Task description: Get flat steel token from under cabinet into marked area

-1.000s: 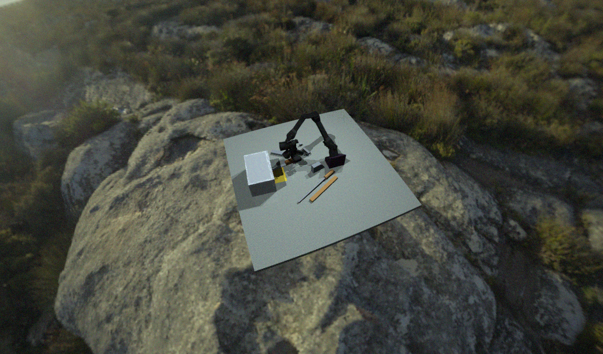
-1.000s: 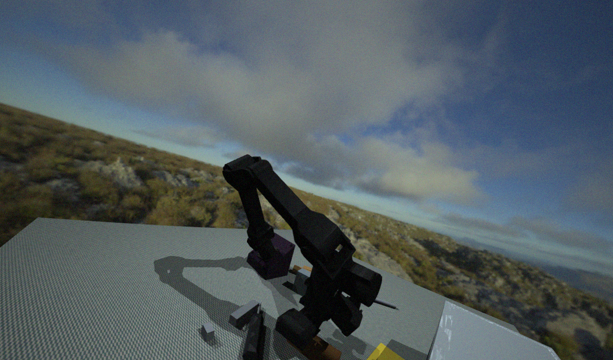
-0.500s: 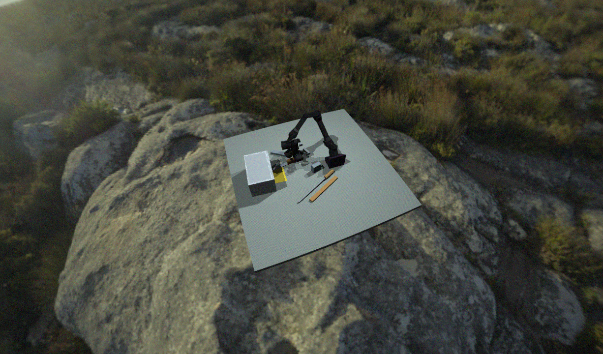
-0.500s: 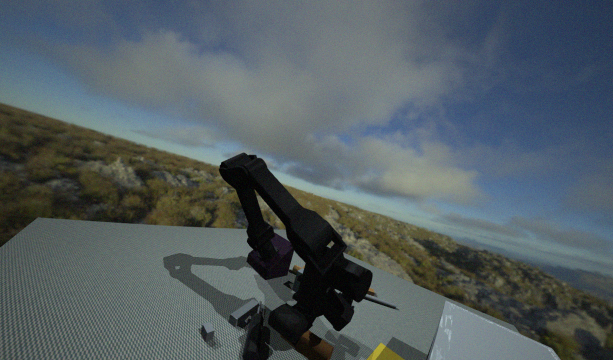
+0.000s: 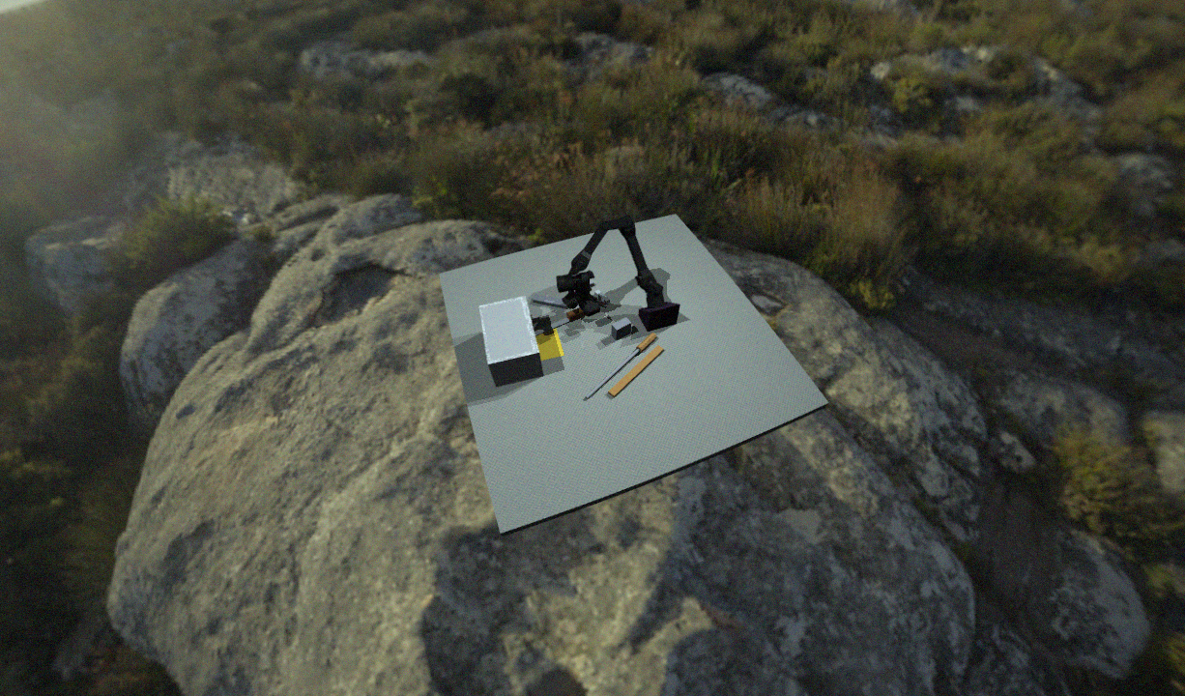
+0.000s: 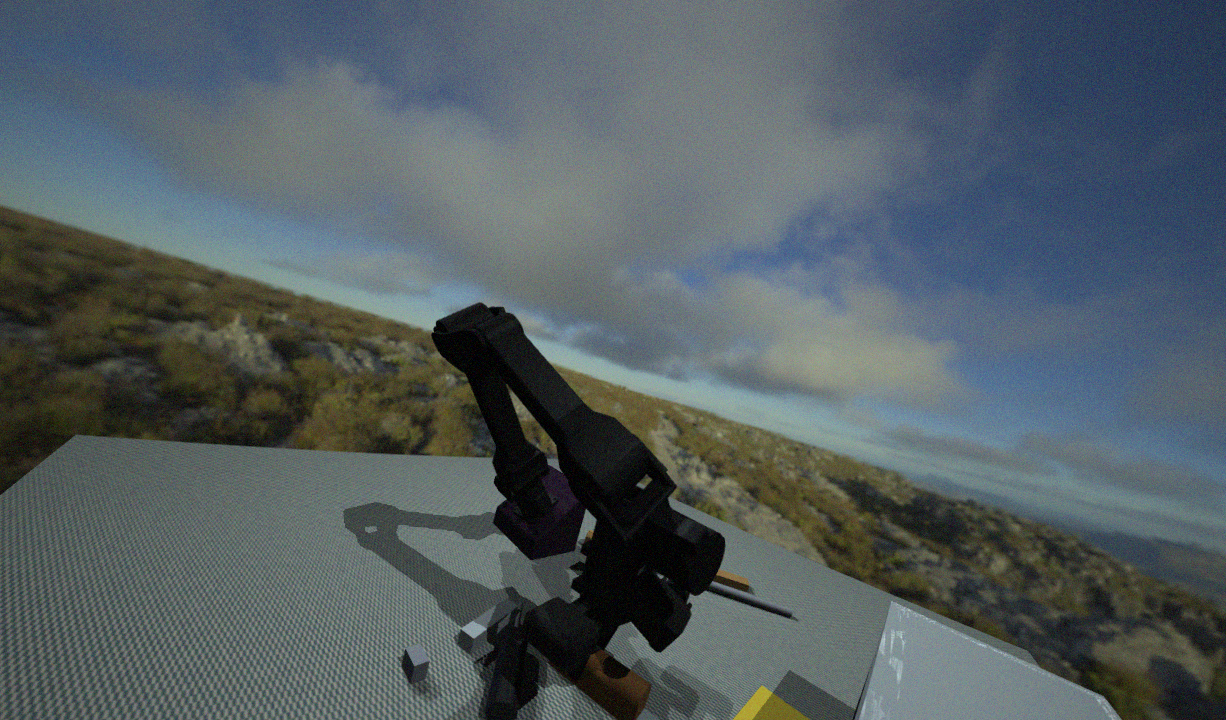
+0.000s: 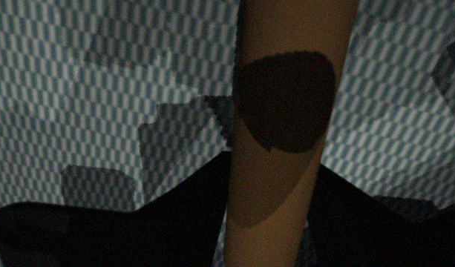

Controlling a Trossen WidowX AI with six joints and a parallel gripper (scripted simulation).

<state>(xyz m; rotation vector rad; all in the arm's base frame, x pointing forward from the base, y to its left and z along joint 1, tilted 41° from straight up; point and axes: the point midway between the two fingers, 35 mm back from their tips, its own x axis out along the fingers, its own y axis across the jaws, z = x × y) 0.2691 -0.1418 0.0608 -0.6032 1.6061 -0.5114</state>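
Now: gripper tip 110 mm past the grey bar and 50 mm to the left of it. The rest, counted from my gripper tip: grey block 170 mm to the left, 90 mm behind, 30 mm above; small grey cube 140 mm to the right, 100 mm behind; wooden stick 370 mm to the left, 70 mm behind.
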